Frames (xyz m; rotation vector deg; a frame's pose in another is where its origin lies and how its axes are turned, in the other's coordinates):
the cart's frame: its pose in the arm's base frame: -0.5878 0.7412 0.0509 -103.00 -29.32 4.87
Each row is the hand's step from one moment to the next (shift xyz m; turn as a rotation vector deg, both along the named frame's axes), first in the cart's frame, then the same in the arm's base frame.
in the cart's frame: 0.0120 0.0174 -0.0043 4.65 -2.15 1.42
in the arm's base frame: 0.0173 -0.0027 -0.0125 3.10 3.49 2.54
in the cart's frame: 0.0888 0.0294 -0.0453 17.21 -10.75 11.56
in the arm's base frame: 0.1031 -0.0126 0.0040 8.63 19.17 10.17
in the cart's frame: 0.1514 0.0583 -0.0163 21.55 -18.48 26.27
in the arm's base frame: 0.1588 0.0318 -0.0187 5.56 35.64 13.97
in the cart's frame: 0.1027 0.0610 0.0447 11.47 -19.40 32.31
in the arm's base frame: 0.0964 0.0676 -0.0490 -5.70 37.39 11.00
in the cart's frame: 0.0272 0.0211 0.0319 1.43 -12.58 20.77
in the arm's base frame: 0.0206 0.0350 -0.0235 -9.05 21.78 5.95
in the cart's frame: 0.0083 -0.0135 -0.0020 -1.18 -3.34 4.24
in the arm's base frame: 0.0041 0.0041 0.0149 -3.40 4.03 1.64
